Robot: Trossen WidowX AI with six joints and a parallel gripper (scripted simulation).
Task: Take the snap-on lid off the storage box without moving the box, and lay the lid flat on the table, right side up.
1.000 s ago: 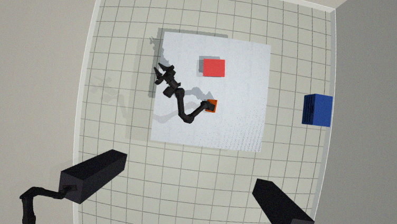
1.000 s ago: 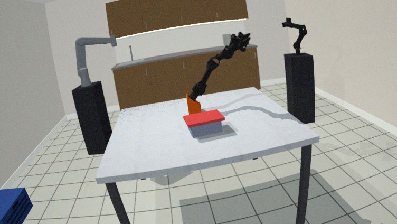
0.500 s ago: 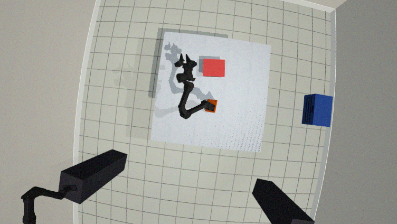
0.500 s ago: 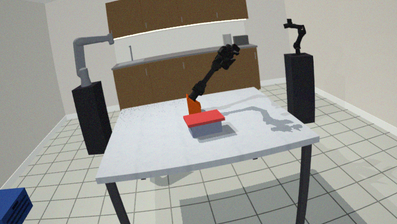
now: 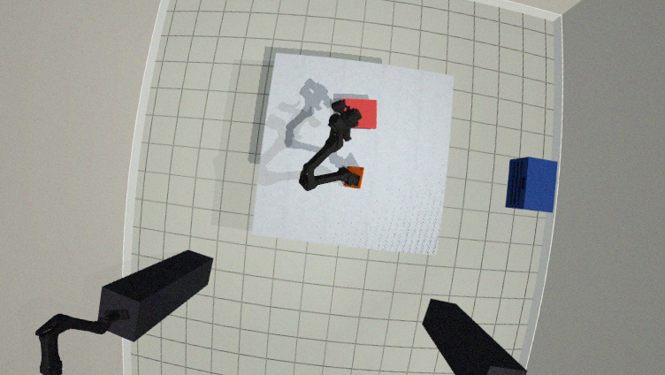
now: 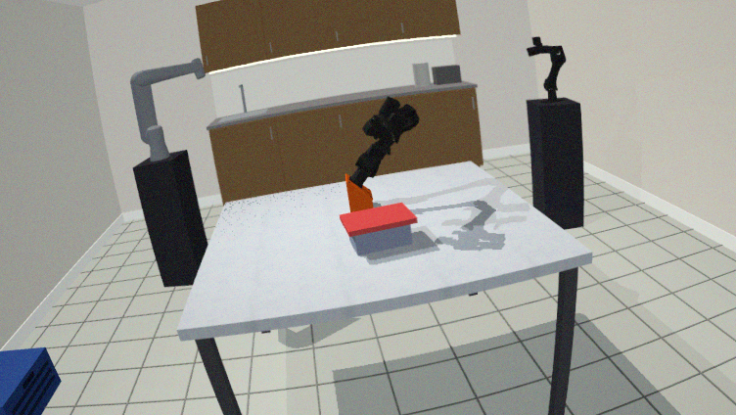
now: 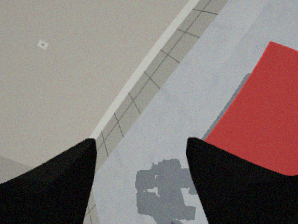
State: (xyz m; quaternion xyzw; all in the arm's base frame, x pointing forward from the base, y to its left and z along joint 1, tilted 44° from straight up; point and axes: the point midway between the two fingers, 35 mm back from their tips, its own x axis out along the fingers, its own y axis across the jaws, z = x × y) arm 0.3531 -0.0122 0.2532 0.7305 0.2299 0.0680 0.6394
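Right now the red lid is 5 cm ahead of my gripper tip, 8 cm to the right of it and 22 cm below it. From my gripper tip the other things lie so: grey storage box 5 cm ahead, 8 cm to the right, 27 cm below.
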